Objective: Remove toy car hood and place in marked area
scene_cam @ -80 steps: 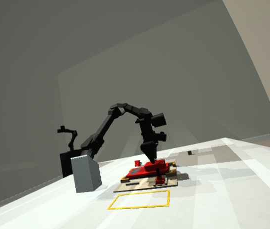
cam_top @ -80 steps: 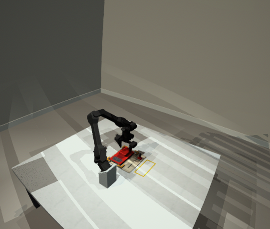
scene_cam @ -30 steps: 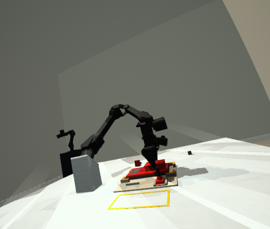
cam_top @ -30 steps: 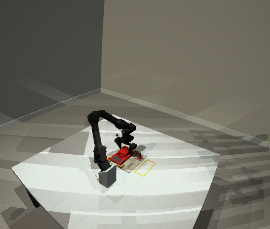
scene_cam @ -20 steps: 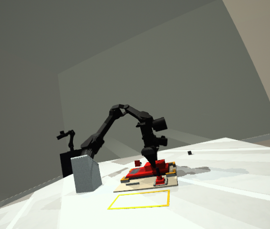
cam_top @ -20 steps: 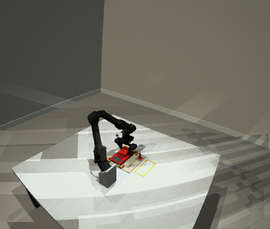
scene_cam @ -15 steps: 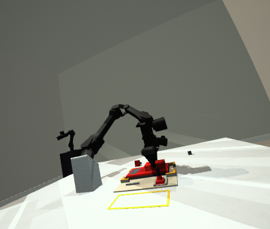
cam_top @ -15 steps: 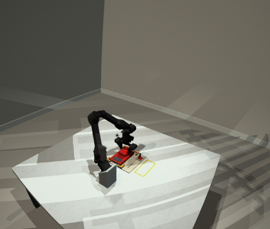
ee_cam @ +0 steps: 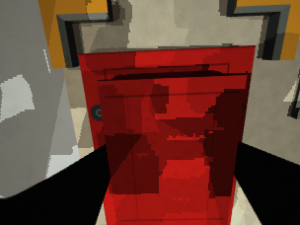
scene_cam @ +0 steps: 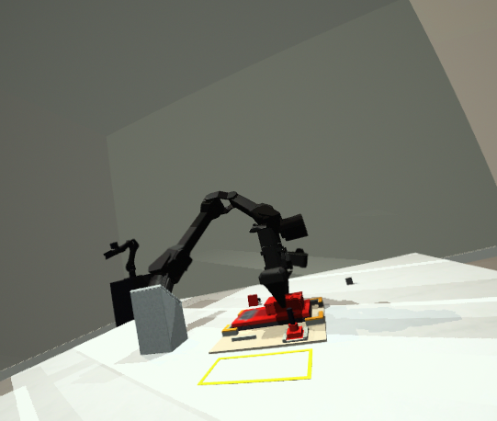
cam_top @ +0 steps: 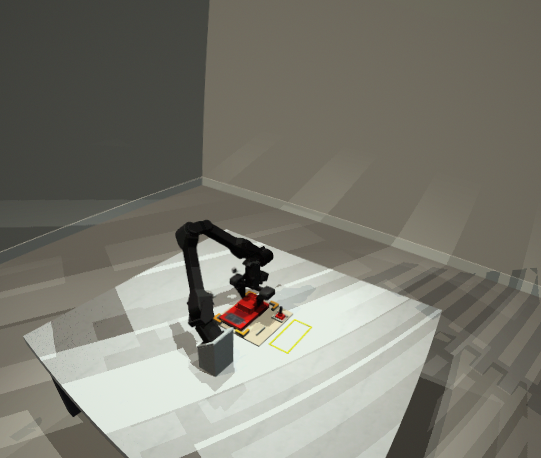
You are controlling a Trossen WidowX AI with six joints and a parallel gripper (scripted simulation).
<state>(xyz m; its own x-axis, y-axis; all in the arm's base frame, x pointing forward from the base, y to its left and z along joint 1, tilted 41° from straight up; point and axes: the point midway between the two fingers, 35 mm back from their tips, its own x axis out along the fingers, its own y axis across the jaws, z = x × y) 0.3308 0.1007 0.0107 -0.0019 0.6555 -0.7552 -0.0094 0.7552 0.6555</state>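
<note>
Now: the tan plate 3 cm behind my gripper tip, 3 cm to the right of it and 3 cm below it. The rest, counted from my gripper tip: hood: 1 cm above.
</note>
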